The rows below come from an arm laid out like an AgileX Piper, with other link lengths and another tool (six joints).
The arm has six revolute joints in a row. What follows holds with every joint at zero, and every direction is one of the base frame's. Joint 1 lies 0.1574 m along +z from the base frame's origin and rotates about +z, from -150.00 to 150.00 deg. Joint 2 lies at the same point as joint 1 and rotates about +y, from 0.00 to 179.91 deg. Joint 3 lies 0.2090 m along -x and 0.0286 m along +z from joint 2 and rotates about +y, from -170.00 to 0.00 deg. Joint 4 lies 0.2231 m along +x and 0.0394 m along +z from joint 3 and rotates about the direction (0.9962, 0, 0.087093), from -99.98 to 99.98 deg. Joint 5 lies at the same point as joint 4 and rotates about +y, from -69.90 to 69.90 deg. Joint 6 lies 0.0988 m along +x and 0.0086 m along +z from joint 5 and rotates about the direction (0.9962, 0, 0.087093), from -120.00 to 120.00 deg. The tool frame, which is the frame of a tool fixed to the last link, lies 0.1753 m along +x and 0.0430 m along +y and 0.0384 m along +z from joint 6; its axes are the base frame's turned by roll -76.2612, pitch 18.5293 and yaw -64.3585 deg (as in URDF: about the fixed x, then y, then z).
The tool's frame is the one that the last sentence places.
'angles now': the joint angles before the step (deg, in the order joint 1, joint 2, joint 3, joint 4, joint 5, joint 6). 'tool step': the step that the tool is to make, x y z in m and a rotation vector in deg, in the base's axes. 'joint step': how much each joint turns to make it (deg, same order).
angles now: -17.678 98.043 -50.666 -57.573 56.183 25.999
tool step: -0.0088 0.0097 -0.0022 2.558 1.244 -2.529
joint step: 0.008 -0.018 -1.489 4.854 2.415 -3.019
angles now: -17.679 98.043 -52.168 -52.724 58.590 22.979
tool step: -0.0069 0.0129 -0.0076 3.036 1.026 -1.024
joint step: -0.005 0.010 -0.010 3.860 0.489 -2.398
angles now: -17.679 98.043 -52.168 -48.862 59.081 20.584
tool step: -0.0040 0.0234 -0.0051 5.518 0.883 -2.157
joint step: 0.010 0.010 -2.198 7.749 2.248 -5.075
